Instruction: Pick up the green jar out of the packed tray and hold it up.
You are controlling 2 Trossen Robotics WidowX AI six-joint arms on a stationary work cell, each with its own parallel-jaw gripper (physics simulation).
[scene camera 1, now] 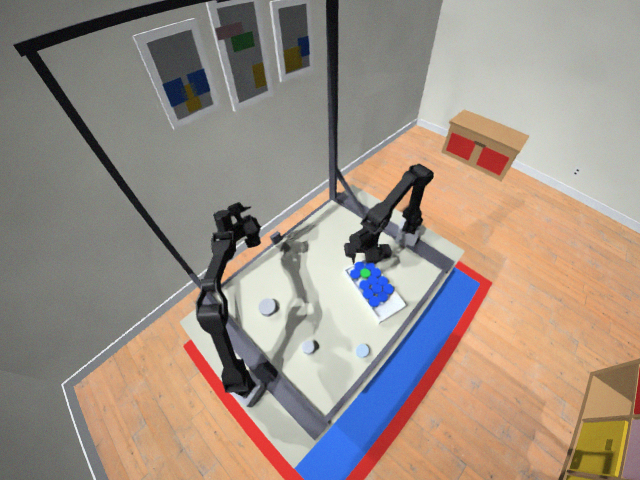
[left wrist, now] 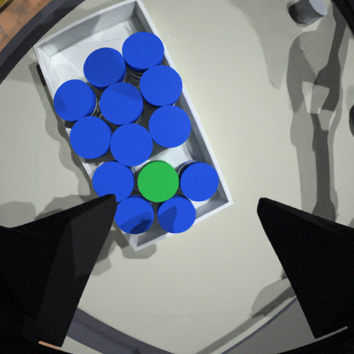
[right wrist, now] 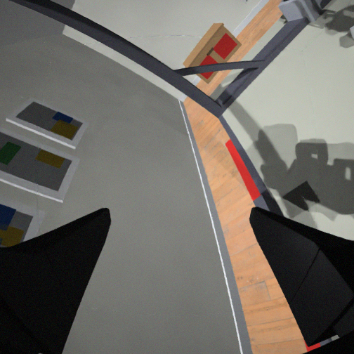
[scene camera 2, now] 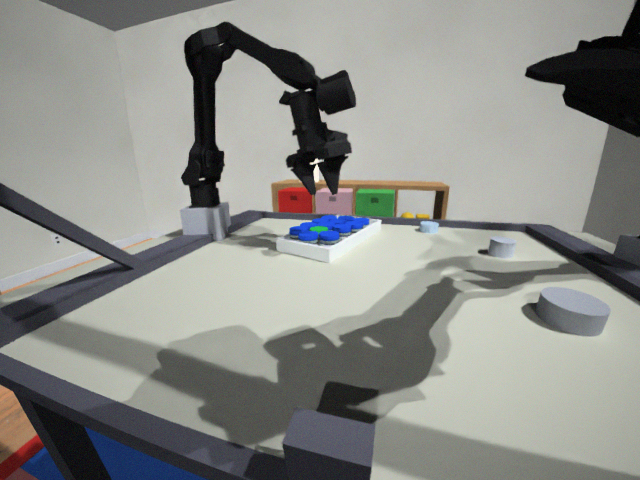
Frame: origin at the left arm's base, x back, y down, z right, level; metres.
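Seen in the pictures: left gripper, fingertip midpoint: (scene camera 1: 363, 264) (scene camera 2: 323, 194); right gripper, fingertip midpoint: (scene camera 1: 255, 216); left arm's base, origin of the base link: (scene camera 1: 409, 228) (scene camera 2: 205, 205); right arm's base, origin of the base link: (scene camera 1: 244, 386).
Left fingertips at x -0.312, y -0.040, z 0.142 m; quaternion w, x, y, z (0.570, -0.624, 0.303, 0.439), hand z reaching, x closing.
Note:
Pixels of each thing's top centre, then the offset from my left fingertips to it.
- green jar, middle of its top: (scene camera 2: 318, 228) (scene camera 1: 365, 272) dy +0.081, dx +0.011, dz -0.012 m
- large grey cylinder, middle of its top: (scene camera 2: 574, 299) (scene camera 1: 266, 306) dy +0.097, dx -0.303, dz +0.324 m
The green jar (scene camera 1: 365, 272) (scene camera 2: 318, 228) (left wrist: 158, 181) stands upright in the white tray (scene camera 1: 391, 308) (scene camera 2: 303, 248), with blue-lidded jars close around it. In the left wrist view a blue jar (left wrist: 113, 181) is at its left, another (left wrist: 199, 181) at its right, and two stand below it; a bare patch of tray floor shows above it to the right. My left gripper (scene camera 2: 324, 193) (left wrist: 188, 203) is open and empty, pointing down above the tray. My right gripper (right wrist: 181, 215) is open and empty, raised high, far from the tray.
A large grey cylinder (scene camera 1: 267, 306) (scene camera 2: 572, 311), a smaller grey one (scene camera 1: 309, 346) (scene camera 2: 501, 246) and a pale blue one (scene camera 1: 362, 350) (scene camera 2: 429, 226) stand on the table. Dark rails edge the table. A black post (scene camera 1: 332, 98) rises at its back.

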